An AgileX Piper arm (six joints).
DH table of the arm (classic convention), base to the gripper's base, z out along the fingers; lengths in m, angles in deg. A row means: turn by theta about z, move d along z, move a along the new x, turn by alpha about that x. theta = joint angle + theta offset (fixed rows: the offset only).
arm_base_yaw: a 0, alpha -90, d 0.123, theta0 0
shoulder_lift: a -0.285, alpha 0, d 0, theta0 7.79
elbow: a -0.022, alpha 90, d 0, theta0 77.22
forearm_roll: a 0, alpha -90, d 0.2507, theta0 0
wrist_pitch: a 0, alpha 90, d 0, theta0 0
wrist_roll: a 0, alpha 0, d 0.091, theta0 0
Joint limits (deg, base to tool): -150..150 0..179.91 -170..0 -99.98..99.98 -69.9..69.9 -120..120
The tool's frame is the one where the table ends.
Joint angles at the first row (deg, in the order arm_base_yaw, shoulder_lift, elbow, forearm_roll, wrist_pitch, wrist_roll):
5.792 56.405 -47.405 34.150 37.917 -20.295
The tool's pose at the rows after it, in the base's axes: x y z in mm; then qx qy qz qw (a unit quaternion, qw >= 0):
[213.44 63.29 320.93 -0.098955 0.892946 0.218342 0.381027]
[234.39 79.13 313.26 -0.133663 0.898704 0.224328 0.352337]
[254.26 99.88 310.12 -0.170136 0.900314 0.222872 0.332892]
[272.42 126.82 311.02 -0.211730 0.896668 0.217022 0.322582]
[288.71 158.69 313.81 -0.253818 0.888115 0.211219 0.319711]
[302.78 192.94 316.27 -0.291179 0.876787 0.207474 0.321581]
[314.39 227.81 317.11 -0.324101 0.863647 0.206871 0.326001]
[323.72 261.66 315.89 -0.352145 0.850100 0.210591 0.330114]
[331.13 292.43 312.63 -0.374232 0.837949 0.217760 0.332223]
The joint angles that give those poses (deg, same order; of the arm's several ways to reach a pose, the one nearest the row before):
7.673 62.876 -49.432 36.642 39.062 -24.937
10.529 69.076 -52.675 37.067 39.607 -27.091
14.401 74.940 -57.217 35.180 39.722 -26.852
19.094 80.598 -62.971 31.898 39.723 -25.386
23.981 86.263 -69.595 28.385 39.729 -23.622
28.548 91.947 -76.635 25.202 39.760 -21.871
32.596 97.618 -83.791 22.764 39.855 -20.635
36.003 103.233 -90.941 21.351 40.199 -20.043
38.702 108.615 -97.846 20.833 40.854 -19.855

